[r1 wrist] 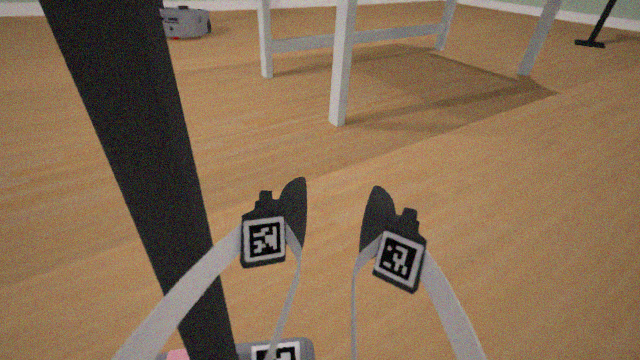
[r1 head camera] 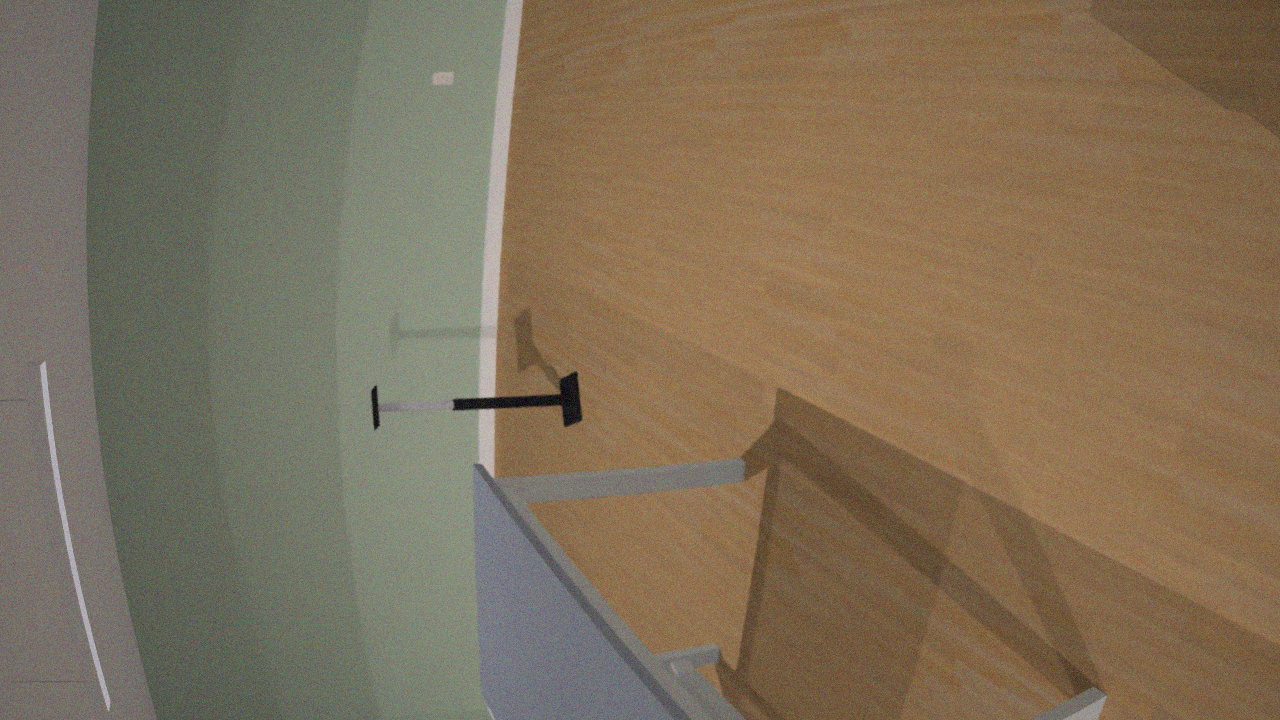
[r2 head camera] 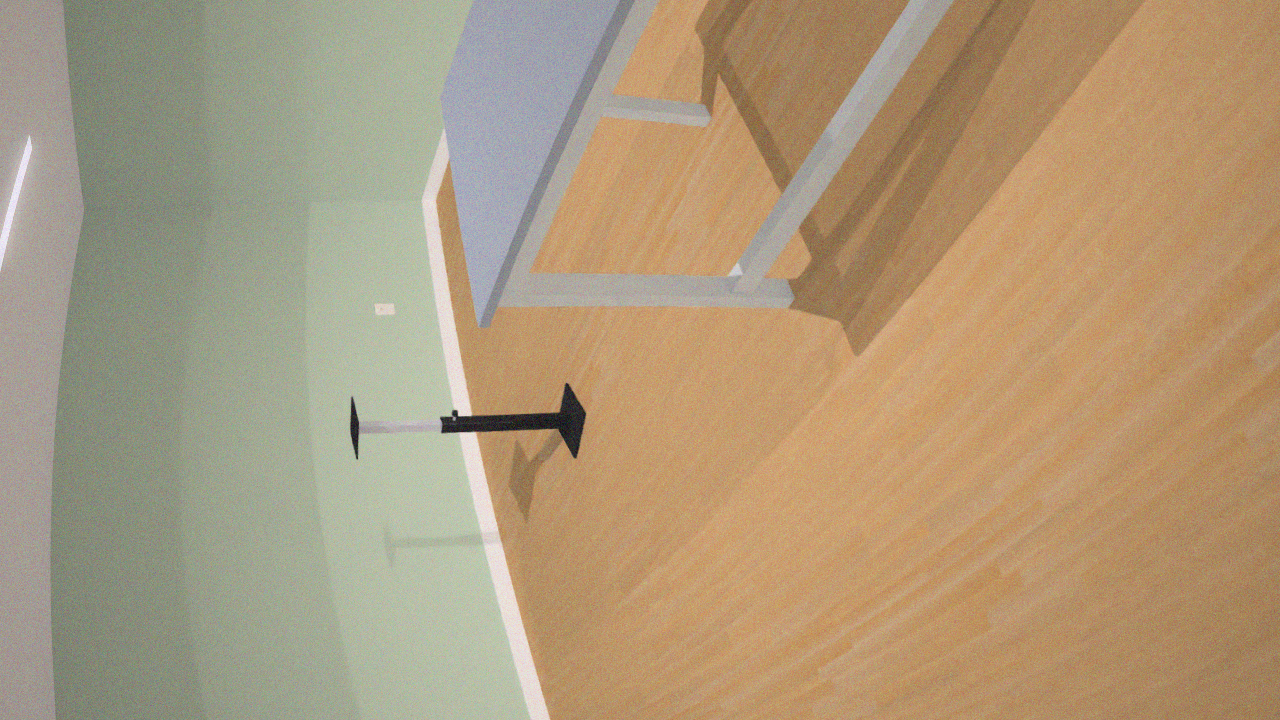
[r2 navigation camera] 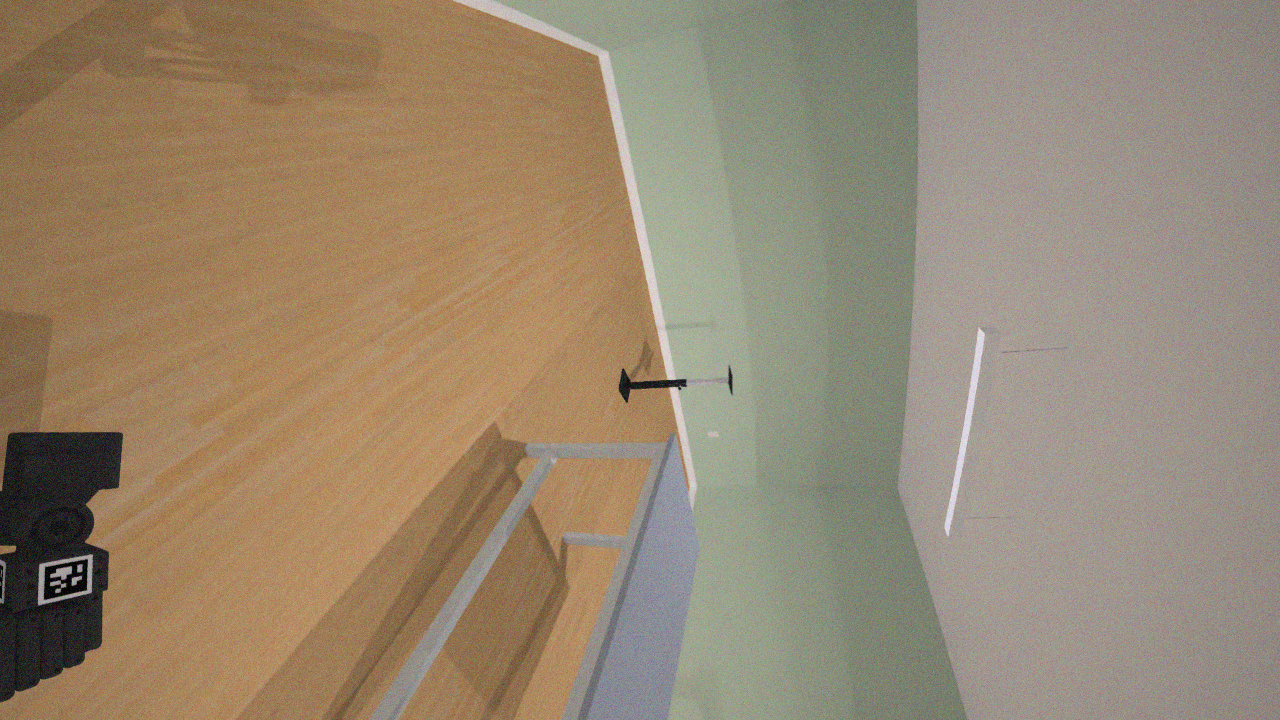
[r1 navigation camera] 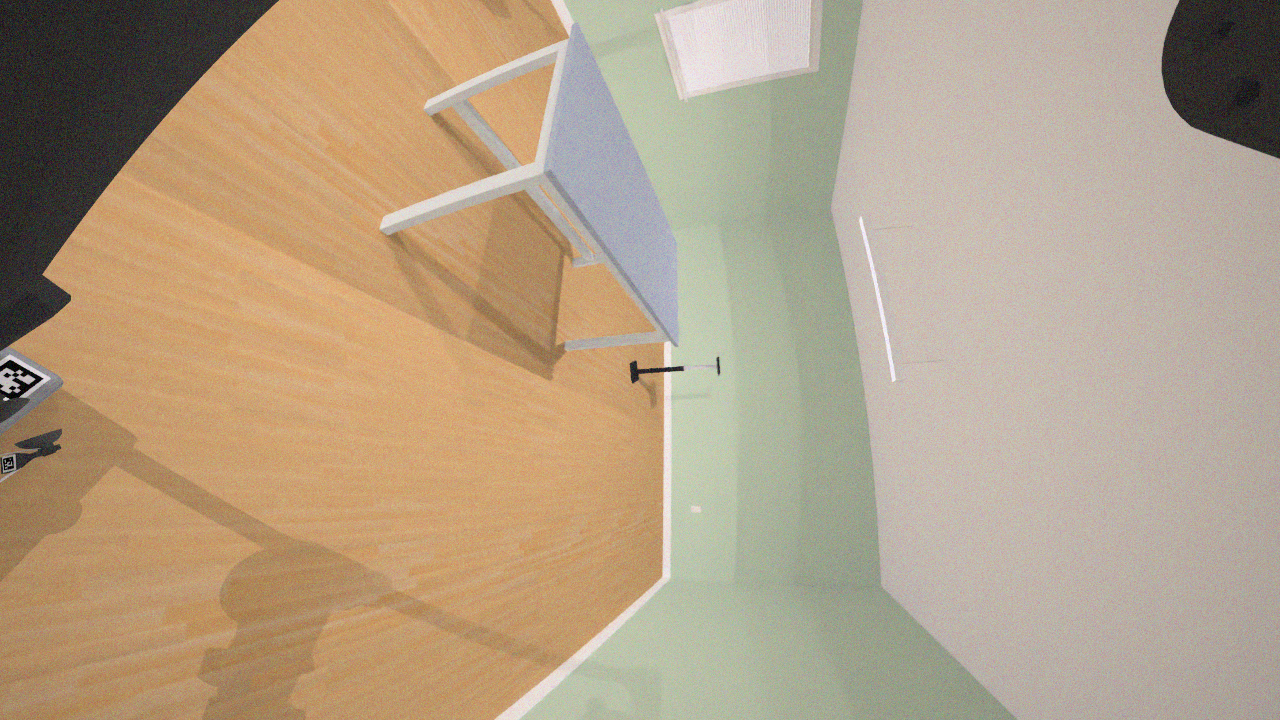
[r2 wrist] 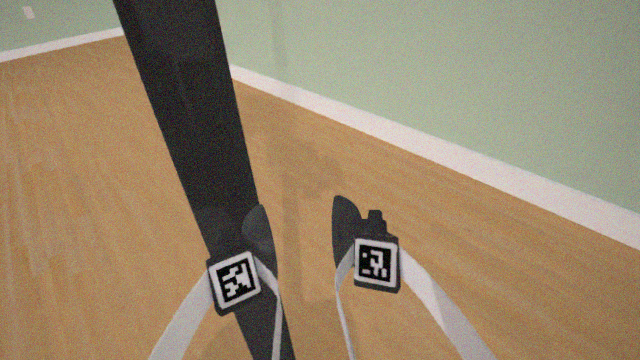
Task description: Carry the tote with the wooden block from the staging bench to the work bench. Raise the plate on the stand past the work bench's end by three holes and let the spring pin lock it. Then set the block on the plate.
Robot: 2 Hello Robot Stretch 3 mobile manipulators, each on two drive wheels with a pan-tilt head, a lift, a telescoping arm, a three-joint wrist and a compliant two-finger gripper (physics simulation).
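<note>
The work bench [r1 head camera: 554,617] [r1 navigation camera: 613,170] [r2 head camera: 537,134] [r2 navigation camera: 646,617] has a blue-grey top and pale legs. The stand [r1 head camera: 510,402] [r1 navigation camera: 657,369] [r2 head camera: 501,421] [r2 navigation camera: 657,385] is upright past the bench's end, with a black base and sleeve and a silver rod. It carries a thin black plate [r1 head camera: 375,407] [r1 navigation camera: 717,365] [r2 head camera: 355,428] [r2 navigation camera: 730,380]. A small spring pin [r2 head camera: 454,414] shows at the sleeve's top. My r1 gripper [r1 wrist: 334,212] and my r2 gripper [r2 wrist: 303,230] are open and empty, over floor, away from bench and stand. The tote, block and staging bench do not show.
The grey base [r1 wrist: 187,22] of the other robot stands beyond the bench's far side in the r1 wrist view. A dark mast [r1 wrist: 135,125] [r2 wrist: 185,100] runs beside each gripper. The green wall [r2 head camera: 375,241] stands behind the stand.
</note>
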